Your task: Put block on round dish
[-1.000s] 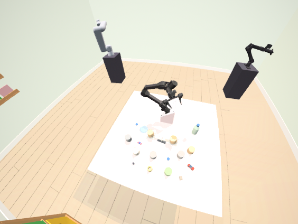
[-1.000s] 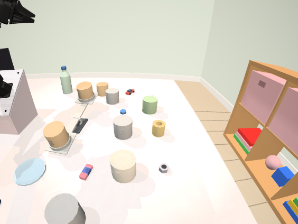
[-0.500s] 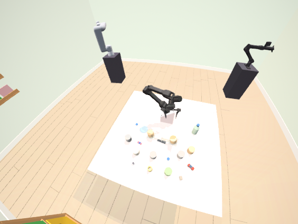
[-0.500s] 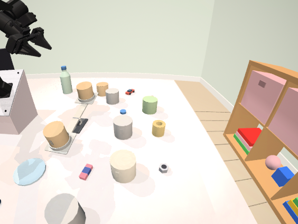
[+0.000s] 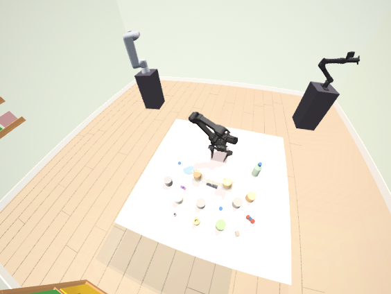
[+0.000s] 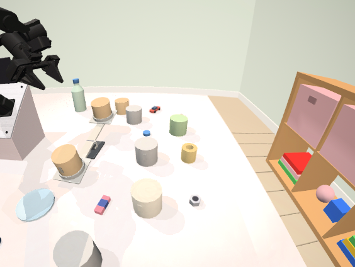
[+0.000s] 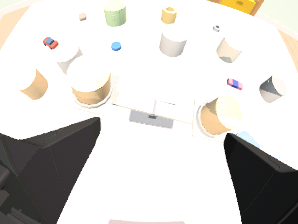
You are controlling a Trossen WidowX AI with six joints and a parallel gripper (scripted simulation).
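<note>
Right now the pale block is 19 cm below my gripper tip, 15 cm to the right of it and 6 cm ahead of it. The rest, counted from my gripper tip: pale blue round dish: 25 cm to the right, 23 cm below, 1 cm behind; bottle: 35 cm to the left, 12 cm below, 7 cm behind; balance: 19 cm below, 9 cm ahead, 2 cm to the right.
</note>
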